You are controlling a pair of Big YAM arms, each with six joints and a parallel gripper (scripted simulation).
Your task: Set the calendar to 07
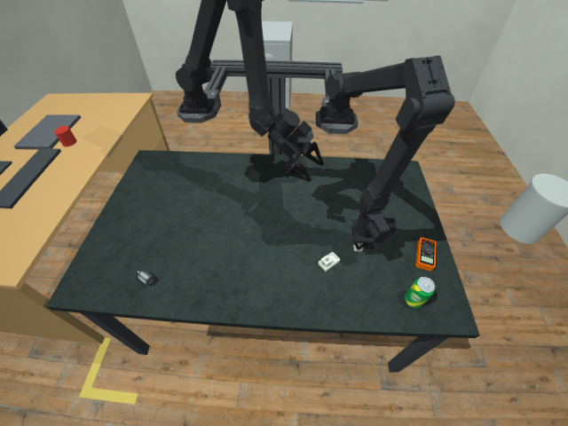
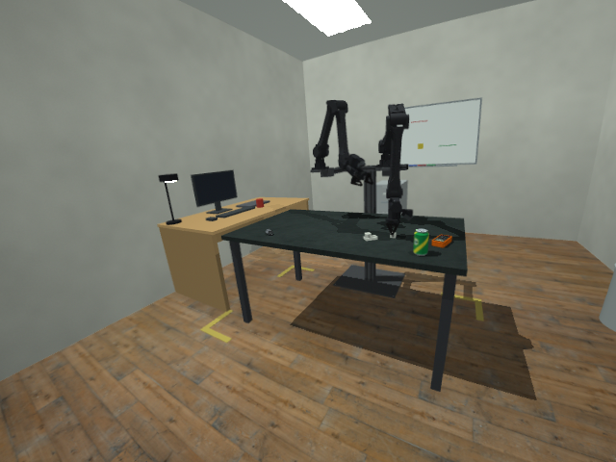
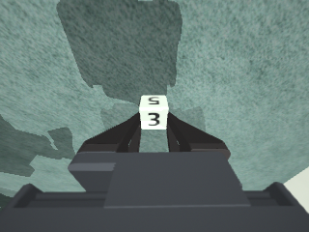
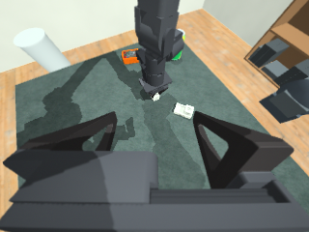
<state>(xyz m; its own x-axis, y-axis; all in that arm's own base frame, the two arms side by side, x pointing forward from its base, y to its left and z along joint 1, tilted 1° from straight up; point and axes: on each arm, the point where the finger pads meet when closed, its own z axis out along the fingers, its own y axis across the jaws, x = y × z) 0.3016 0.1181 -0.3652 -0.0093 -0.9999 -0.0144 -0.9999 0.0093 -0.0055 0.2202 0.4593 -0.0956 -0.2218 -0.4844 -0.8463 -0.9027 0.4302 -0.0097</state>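
Now: the white number cube 12 cm to the right of my left hand and 9 cm ahead of it.
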